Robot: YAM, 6 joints.
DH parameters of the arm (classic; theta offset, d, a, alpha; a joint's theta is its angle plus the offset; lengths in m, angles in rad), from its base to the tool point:
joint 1: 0 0.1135 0.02 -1.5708
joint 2: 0 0 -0.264 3.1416
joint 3: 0.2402 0 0.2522 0
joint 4: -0.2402 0 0.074 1.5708
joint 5: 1.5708 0 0 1.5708
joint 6: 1.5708 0.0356 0 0
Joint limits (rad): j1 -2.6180..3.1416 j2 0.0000..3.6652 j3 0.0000..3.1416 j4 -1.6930..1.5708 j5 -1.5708..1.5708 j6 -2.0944..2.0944
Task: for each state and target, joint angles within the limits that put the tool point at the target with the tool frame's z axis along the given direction. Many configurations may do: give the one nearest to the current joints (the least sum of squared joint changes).
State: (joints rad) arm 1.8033 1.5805 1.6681 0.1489 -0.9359 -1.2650
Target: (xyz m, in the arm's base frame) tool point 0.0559 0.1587 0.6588 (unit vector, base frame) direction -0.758 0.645 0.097
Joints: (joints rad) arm 1.0226 1.5515 2.5537 -0.4443 -1.3865 -1.2650
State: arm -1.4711 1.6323 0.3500 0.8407 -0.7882 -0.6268
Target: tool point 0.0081 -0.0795 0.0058 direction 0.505 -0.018 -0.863
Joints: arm -1.6954 1.9262 0.0018 0.3017 -0.5274 -0.6268
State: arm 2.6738 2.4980 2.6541 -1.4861 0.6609 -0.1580
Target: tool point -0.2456 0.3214 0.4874 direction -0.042 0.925 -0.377
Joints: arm 2.2731 2.2938 3.1402 -1.3213 0.6011 -0.1580
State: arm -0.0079 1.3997 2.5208 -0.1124 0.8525 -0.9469
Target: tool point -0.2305 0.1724 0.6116 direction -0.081 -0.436 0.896
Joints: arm -0.6902 0.8271 2.8132 -0.6509 0.3983 -0.9469
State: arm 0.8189 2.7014 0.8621 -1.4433 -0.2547 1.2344
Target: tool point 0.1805 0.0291 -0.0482 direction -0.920 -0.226 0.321
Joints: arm 0.1725 2.9312 1.1533 -1.6911 0.0648 1.2344
